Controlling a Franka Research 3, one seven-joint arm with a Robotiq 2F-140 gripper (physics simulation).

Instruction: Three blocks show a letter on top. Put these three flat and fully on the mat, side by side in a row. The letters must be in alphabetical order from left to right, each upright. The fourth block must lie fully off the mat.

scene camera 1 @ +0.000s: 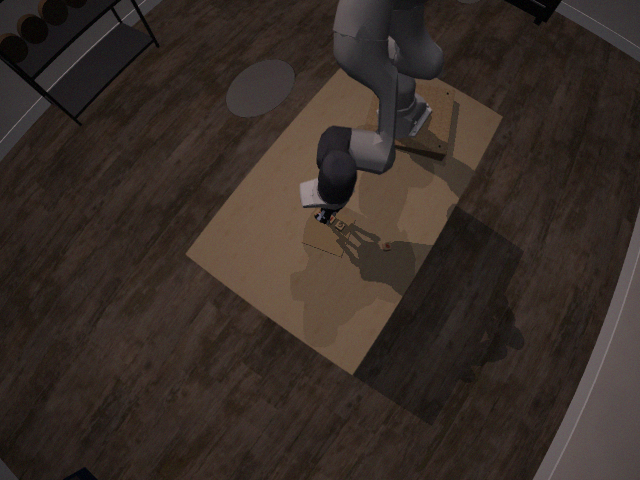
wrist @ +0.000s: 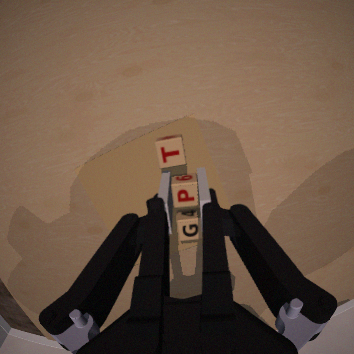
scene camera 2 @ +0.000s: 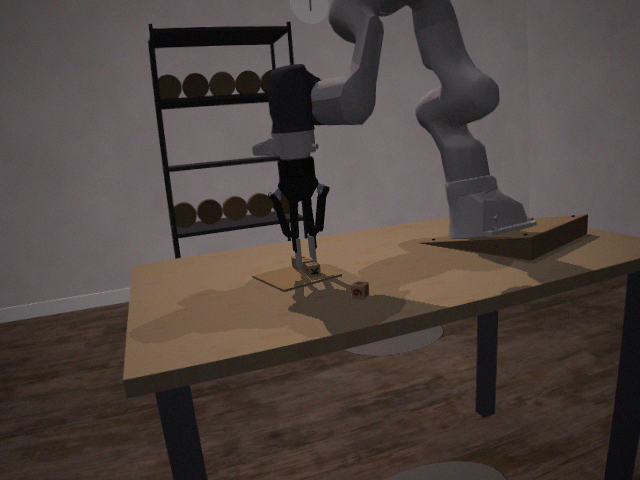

Labels:
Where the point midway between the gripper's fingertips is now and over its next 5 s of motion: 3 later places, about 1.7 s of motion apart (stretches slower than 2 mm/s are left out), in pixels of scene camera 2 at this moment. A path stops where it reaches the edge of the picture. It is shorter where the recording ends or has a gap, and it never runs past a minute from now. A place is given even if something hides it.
My gripper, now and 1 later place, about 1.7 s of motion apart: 306, 264; 280, 168

